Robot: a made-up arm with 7 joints. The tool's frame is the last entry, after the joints.
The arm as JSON. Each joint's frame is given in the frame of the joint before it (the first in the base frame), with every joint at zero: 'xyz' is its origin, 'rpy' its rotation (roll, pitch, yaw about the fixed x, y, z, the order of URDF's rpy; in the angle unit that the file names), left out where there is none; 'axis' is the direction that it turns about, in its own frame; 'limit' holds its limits. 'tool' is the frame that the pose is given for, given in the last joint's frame.
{
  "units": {
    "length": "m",
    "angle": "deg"
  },
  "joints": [
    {
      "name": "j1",
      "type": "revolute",
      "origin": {
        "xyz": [
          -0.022,
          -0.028,
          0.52
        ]
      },
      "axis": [
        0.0,
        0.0,
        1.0
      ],
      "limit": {
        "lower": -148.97,
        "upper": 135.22
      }
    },
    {
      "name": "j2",
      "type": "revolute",
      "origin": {
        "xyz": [
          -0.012,
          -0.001,
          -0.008
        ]
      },
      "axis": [
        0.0,
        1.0,
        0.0
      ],
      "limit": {
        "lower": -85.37,
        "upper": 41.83
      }
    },
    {
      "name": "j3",
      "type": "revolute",
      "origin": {
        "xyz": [
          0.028,
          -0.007,
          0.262
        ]
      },
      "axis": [
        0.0,
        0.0,
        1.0
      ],
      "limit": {
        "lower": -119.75,
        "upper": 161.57
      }
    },
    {
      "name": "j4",
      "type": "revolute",
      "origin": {
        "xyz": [
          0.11,
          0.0,
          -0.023
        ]
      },
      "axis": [
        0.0,
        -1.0,
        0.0
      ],
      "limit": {
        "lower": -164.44,
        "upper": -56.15
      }
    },
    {
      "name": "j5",
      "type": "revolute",
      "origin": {
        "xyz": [
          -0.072,
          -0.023,
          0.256
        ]
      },
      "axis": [
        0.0,
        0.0,
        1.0
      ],
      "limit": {
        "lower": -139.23,
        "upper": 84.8
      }
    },
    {
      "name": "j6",
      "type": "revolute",
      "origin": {
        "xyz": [
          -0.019,
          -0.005,
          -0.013
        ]
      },
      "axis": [
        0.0,
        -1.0,
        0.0
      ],
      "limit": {
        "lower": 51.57,
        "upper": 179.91
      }
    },
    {
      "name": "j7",
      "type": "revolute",
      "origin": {
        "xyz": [
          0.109,
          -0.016,
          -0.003
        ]
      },
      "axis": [
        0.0,
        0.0,
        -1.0
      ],
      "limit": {
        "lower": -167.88,
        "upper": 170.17
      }
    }
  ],
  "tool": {
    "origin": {
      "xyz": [
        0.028,
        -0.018,
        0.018
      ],
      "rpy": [
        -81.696,
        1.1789,
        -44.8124
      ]
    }
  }
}
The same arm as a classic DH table. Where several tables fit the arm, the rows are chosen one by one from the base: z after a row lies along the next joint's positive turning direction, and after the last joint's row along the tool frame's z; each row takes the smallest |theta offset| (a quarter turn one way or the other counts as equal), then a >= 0, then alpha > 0; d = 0 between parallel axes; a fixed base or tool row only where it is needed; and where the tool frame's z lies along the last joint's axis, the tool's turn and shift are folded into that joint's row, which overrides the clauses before.
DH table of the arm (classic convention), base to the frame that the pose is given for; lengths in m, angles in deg. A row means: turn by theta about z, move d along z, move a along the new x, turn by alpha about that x. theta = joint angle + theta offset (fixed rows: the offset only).
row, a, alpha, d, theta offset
base (fixed), -0.0356, 0, 0, 51.84
j1, -0.012, -90, 0.512, -51.84
j2, 0.028, 90, -0.008, 0
j3, 0.11, 90, 0.239, 0
j4, -0.072, -90, 0.023, 0
j5, -0.019, 90, 0.243, 0
j6, 0.109, 90, 0.021, 0
j7, 0.0325, 98.3, -0.014, 44.98
tool (fixed), 0, 0, 0.0071, 1.19
Joint limits (deg, base to tool): -148.97..135.22 -85.37..41.83 -119.75..161.57 -164.44..-56.15 -139.23..84.8 51.57..179.91 -167.88..170.17

